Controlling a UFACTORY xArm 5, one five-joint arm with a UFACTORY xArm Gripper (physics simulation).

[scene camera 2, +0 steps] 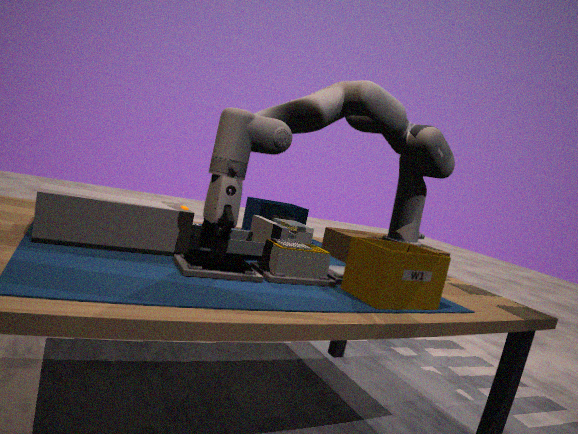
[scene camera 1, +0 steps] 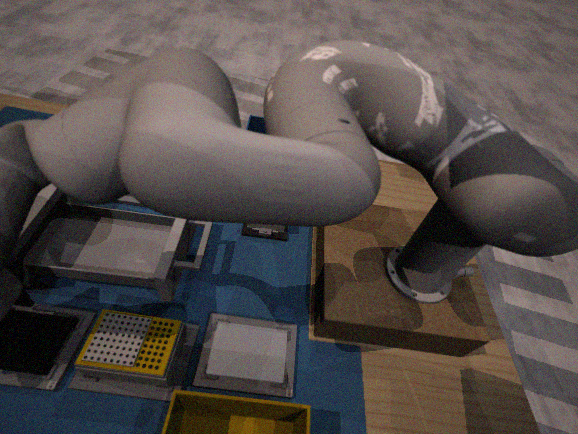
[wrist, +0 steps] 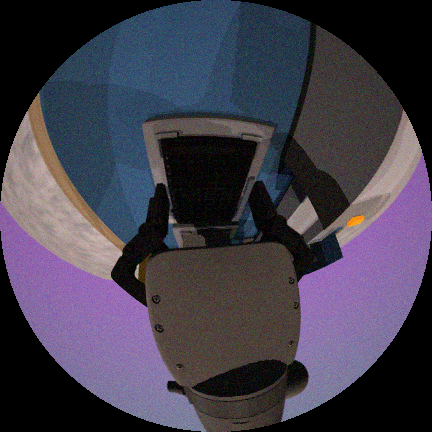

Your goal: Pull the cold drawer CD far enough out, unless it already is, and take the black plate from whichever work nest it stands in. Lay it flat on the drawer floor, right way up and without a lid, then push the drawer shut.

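The black plate stands in the grey work nest at the left of the nest row. No lid shows on it. My gripper is open and empty, pointing down over the plate, with one finger beside each long side in the wrist view. Whether the fingers touch the plate or nest is unclear. The grey drawer stands pulled out, its pale floor bare where it shows in scene camera 1. Its handle faces right; no CD label is readable.
The grey cabinet stands close by the plate's nest. A grey block with a yellow perforated top fills the neighbouring nest. A white plate lies in another. Yellow bin W1 and a dark blue bin stand farther off.
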